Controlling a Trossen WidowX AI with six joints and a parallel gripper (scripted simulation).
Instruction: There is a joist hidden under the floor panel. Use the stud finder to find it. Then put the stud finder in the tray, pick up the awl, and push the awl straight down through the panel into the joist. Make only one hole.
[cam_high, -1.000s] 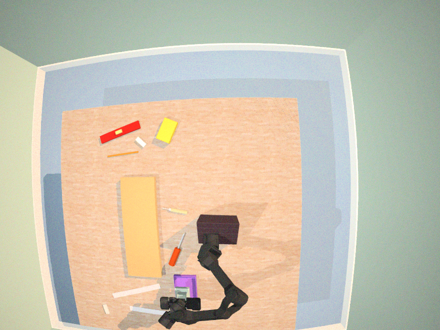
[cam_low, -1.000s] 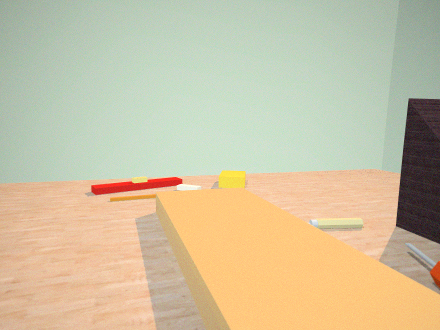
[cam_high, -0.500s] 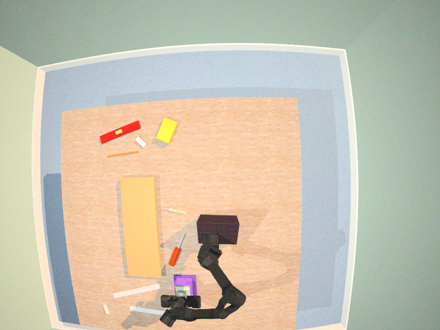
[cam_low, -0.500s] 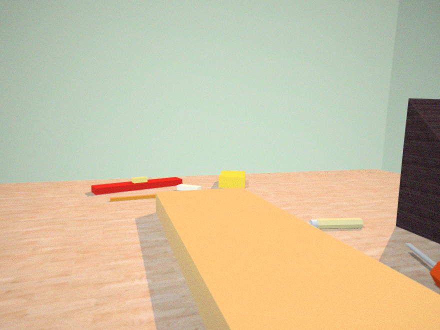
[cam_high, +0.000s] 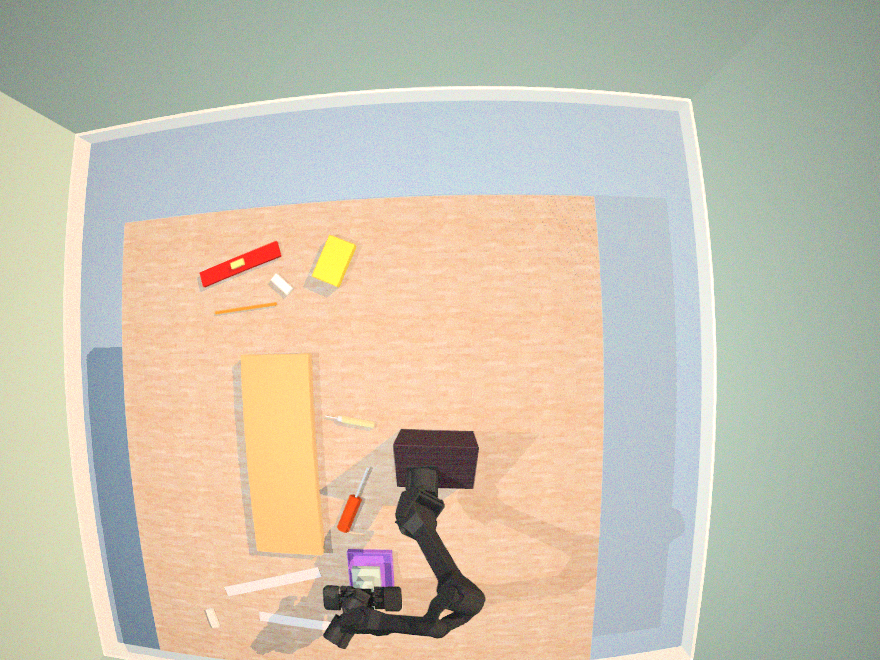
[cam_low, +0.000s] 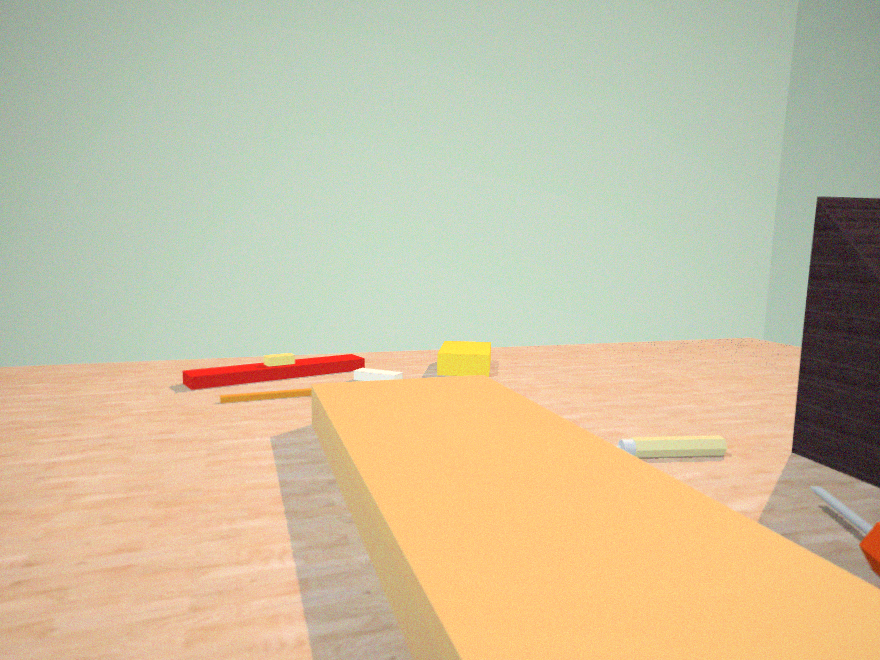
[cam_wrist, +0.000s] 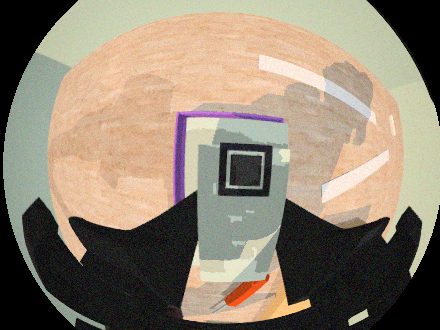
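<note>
The purple tray is 10 mm behind my gripper tip, 10 mm to the right of it and 70 mm below it. From my gripper tip the other things lie so: stud finder: 10 mm to the left, 20 mm above; square indicator: 20 mm to the left, 30 mm above; awl: 450 mm to the right, 70 mm below.
</note>
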